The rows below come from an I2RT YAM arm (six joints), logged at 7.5 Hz.
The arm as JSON. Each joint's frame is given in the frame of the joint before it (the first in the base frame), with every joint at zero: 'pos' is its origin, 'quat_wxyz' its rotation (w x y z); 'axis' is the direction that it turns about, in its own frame. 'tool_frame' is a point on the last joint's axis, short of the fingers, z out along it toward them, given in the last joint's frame.
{
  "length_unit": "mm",
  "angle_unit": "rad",
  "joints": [
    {
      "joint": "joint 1",
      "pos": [
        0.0,
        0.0,
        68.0
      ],
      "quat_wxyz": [
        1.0,
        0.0,
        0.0,
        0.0
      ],
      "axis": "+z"
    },
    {
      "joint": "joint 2",
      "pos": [
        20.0,
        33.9,
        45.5
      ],
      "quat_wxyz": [
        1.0,
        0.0,
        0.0,
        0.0
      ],
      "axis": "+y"
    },
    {
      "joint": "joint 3",
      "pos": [
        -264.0,
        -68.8,
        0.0
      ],
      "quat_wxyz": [
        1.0,
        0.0,
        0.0,
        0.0
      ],
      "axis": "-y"
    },
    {
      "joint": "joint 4",
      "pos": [
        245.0,
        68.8,
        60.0
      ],
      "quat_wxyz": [
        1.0,
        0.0,
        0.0,
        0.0
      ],
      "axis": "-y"
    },
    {
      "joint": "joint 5",
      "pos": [
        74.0,
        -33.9,
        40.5
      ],
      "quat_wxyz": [
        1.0,
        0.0,
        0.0,
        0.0
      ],
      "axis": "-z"
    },
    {
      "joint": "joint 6",
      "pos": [
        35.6,
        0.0,
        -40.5
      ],
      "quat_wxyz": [
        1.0,
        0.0,
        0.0,
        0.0
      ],
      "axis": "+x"
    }
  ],
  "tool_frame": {
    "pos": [
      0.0,
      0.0,
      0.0
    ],
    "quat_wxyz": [
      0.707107,
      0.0,
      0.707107,
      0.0
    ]
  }
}
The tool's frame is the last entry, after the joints.
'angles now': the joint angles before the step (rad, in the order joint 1, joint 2, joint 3, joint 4, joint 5, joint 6). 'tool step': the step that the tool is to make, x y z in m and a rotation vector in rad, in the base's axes. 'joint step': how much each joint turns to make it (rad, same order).
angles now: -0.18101, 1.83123, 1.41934, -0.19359, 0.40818, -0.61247
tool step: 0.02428, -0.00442, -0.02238, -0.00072, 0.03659, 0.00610
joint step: 0.00000, 0.11422, 0.07299, 0.00947, -0.00071, -0.01033
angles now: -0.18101, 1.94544, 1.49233, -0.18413, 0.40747, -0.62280
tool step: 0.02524, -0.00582, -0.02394, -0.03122, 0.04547, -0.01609
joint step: 0.00000, 0.12556, 0.09407, 0.00197, 0.03639, -0.02323
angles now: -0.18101, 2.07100, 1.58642, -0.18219, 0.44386, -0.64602
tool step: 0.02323, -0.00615, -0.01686, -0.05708, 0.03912, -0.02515
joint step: 0.00001, 0.11423, 0.11172, -0.00840, 0.05904, -0.03794
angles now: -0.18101, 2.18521, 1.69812, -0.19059, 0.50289, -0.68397
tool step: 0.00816, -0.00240, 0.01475, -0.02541, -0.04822, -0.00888
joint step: -0.00076, 0.01150, 0.05871, 0.00932, 0.01632, -0.00925
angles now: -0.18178, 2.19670, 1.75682, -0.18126, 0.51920, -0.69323
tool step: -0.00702, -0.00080, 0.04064, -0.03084, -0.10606, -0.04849
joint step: -0.00133, -0.06870, 0.01670, 0.01478, 0.04565, 0.01886
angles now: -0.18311, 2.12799, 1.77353, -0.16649, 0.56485, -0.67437
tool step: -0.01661, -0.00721, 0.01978, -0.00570, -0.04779, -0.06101
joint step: -0.01866, -0.07122, -0.04280, 0.00405, 0.03536, 0.02824
